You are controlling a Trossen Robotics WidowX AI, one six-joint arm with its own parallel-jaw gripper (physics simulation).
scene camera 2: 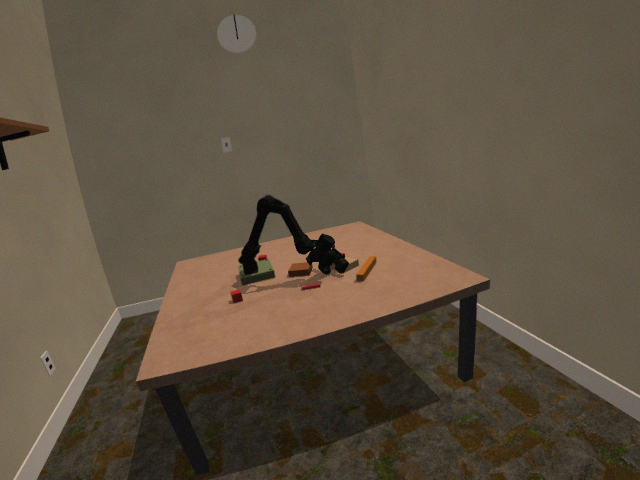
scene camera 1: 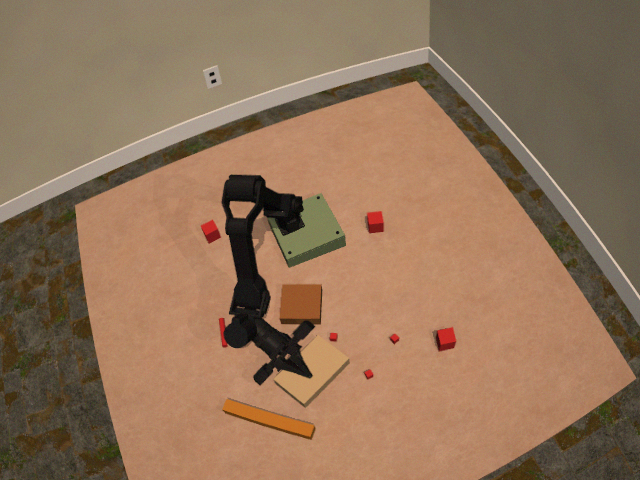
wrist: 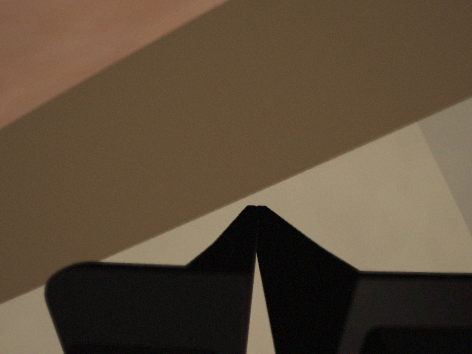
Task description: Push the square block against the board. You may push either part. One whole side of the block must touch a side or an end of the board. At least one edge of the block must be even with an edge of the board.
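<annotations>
I see a tan square block [scene camera 1: 325, 362] that rests on the table. A brown square block [scene camera 1: 299, 302] rests on the table too, and I also see that an orange board [scene camera 1: 254, 415] sits on the table.
</annotations>
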